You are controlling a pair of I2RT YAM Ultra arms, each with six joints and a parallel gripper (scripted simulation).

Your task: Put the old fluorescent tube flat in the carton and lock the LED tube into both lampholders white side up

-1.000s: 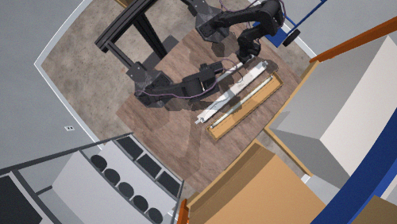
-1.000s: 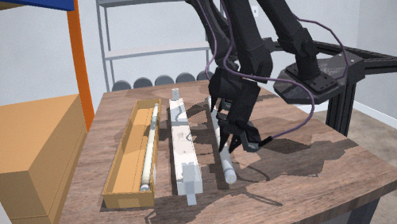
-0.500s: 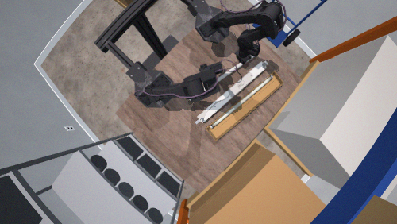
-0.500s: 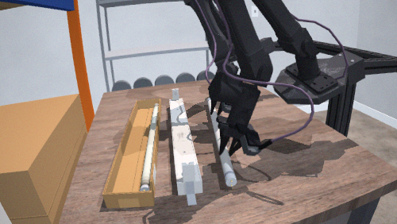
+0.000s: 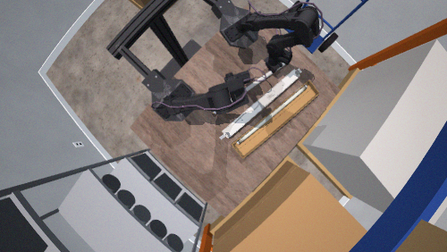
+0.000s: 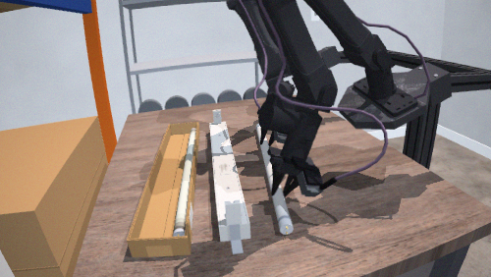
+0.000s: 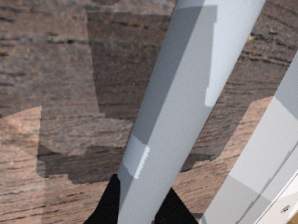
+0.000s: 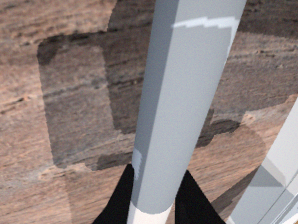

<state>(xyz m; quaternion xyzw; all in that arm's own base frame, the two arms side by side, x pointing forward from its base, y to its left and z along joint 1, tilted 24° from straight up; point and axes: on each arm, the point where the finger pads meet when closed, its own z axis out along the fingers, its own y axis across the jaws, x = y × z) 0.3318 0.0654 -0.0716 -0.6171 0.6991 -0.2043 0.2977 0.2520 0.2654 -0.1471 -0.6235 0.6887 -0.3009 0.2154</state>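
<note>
Right now my left hand is 170 mm to the left of the LED tube, 40 mm past it and 10 mm above it. Also, from my left hand: old fluorescent tube (210 mm to the right, 180 mm ahead); carton (220 mm to the right, 220 mm ahead); grey light fixture (210 mm to the right, 80 mm ahead, 30 mm above).
Now: right hand 120 mm to the right of the LED tube, 30 mm short of it and 10 mm above it. The rest, counted from my right hand: old fluorescent tube 250 mm ahead, 70 mm to the left, 10 mm below; then carton 290 mm ahead, 70 mm to the left; then grey light fixture 150 mm ahead, 80 mm to the left, 30 mm above.
</note>
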